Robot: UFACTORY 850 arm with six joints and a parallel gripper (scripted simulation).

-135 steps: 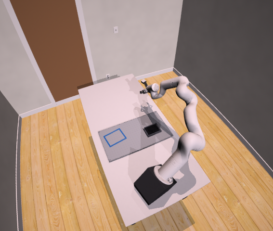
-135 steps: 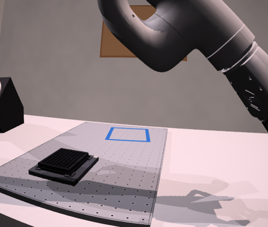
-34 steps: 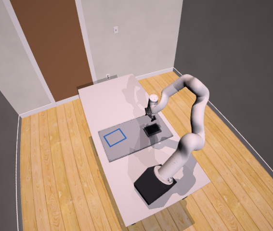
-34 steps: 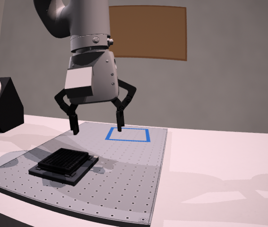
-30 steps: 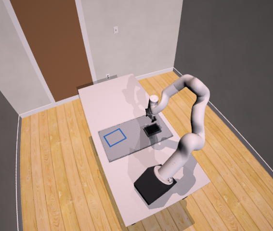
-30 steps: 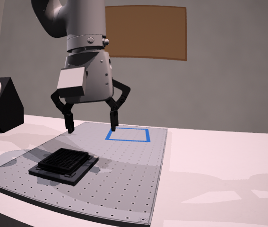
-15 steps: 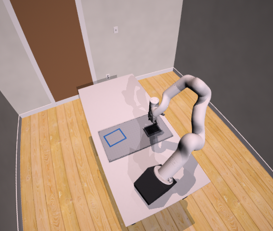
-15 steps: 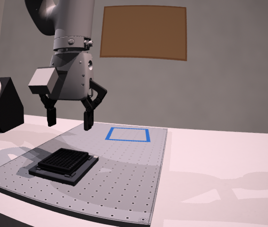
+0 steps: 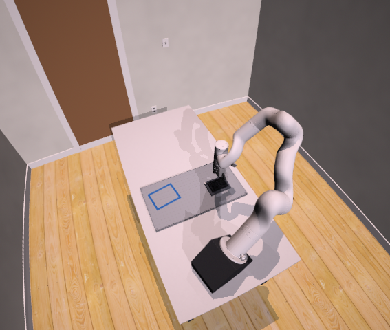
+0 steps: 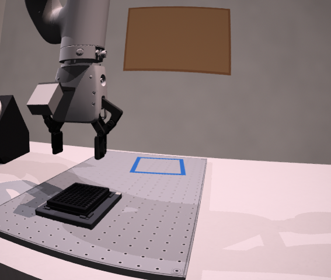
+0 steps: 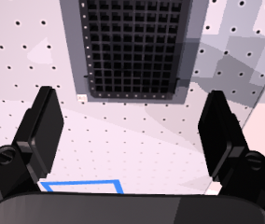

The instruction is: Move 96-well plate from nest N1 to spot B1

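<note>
My gripper is now 9 cm above the black 96-well plate. The rest, counted from my hand: plate nest N1 (11 cm below).
</note>
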